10 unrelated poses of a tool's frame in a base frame.
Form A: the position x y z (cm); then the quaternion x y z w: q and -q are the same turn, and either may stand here.
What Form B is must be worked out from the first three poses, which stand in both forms.
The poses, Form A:
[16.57 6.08 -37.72 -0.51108 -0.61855 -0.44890 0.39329]
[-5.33 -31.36 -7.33 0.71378 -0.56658 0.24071 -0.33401]
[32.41 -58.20 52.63 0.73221 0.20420 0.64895 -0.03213]
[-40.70 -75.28 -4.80 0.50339 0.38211 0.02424 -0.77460]
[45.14 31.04 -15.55 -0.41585 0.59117 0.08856 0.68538]
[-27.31 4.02 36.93 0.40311 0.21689 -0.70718 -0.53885]
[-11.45 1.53 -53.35 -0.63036 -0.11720 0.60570 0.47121]
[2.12 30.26 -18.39 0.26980 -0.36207 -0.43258 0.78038]
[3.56 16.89 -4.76 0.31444 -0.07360 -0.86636 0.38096]
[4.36 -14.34 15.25 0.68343 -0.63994 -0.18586 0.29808]
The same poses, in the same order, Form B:
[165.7 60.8 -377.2 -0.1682 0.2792 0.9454 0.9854 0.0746 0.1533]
[-53.3 -313.6 -73.3 0.2421 -0.9696 -0.0349 -0.6480 -0.1348 -0.7496]
[324.1 -582.0 526.3 0.0743 0.2573 0.9635 0.3407 -0.9145 0.2180]
[-407.0 -752.8 -48.0 0.7068 0.3471 0.6164 0.4223 0.4920 -0.7613]
[451.4 310.4 -155.5 0.2854 -0.3703 -0.8840 -0.6131 0.6385 -0.4653]
[-273.1 40.2 369.3 -0.0943 0.9370 -0.3364 -0.5873 -0.3252 -0.7412]
[-114.5 15.3 -533.5 0.2388 0.7186 -0.6532 -0.4231 -0.5285 -0.7360]
[21.2 302.6 -183.9 0.3636 -0.8705 0.3317 0.4798 0.4802 0.7343]
[35.6 168.9 -47.6 -0.5120 -0.7064 -0.4888 0.6138 -0.6989 0.3671]
[43.6 -143.4 152.5 0.1119 -0.9855 0.1275 -0.7639 -0.0032 0.6453]

